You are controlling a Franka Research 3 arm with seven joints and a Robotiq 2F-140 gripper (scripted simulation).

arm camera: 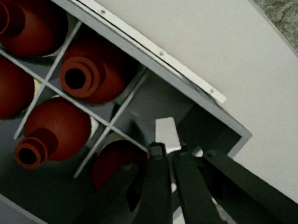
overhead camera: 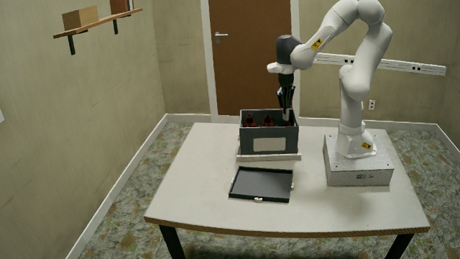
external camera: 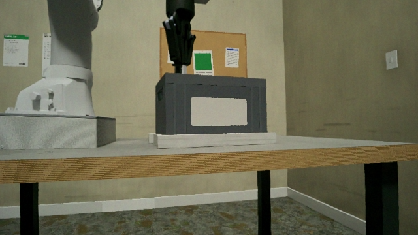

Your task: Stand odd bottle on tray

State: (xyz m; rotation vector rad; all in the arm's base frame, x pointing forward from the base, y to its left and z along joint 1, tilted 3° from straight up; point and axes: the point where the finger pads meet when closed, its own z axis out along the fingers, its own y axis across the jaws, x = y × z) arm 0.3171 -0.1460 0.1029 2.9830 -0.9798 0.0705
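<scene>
Right now my hand is 8 cm short of the dark grey crate, 6 cm to the right of it and 9 cm above it. Also, from my hand: dark tray 7 cm ahead, 34 cm to the left, 16 cm below.
</scene>
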